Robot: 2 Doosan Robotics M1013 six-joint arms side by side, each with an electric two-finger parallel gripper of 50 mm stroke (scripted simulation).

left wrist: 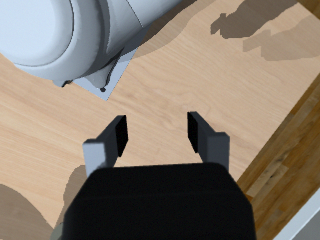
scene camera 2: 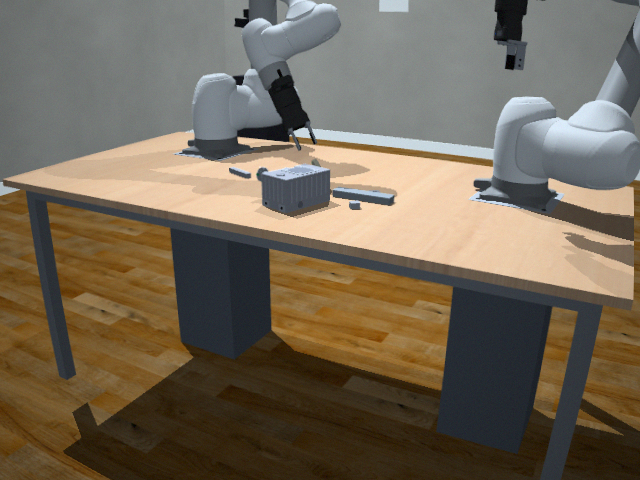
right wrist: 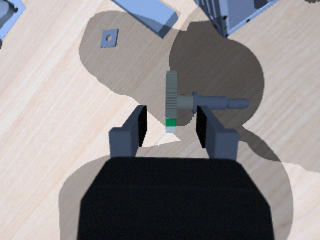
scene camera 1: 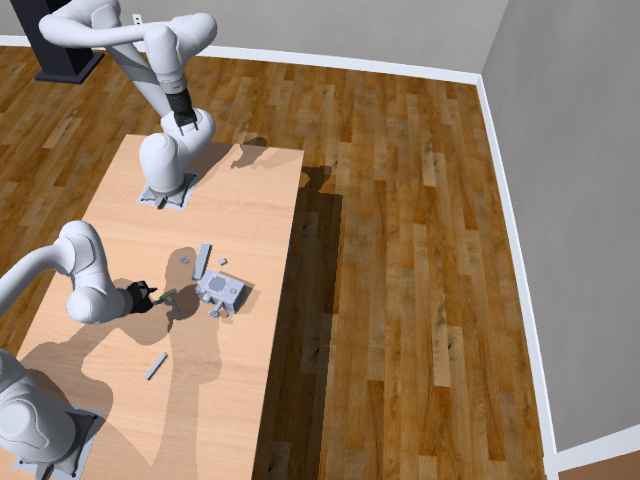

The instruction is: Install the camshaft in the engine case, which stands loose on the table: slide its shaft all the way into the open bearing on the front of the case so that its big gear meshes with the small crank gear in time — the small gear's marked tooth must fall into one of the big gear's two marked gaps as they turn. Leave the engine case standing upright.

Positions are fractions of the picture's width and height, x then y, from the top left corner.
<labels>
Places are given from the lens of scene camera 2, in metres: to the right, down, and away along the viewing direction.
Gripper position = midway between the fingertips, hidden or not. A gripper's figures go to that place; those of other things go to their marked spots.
my right gripper (scene camera 2: 0.48, 0.31): -0.03, -0.26, 1.68
grey engine case (scene camera 2: 0.46, 0.39): -0.06, -0.12, 1.43
</labels>
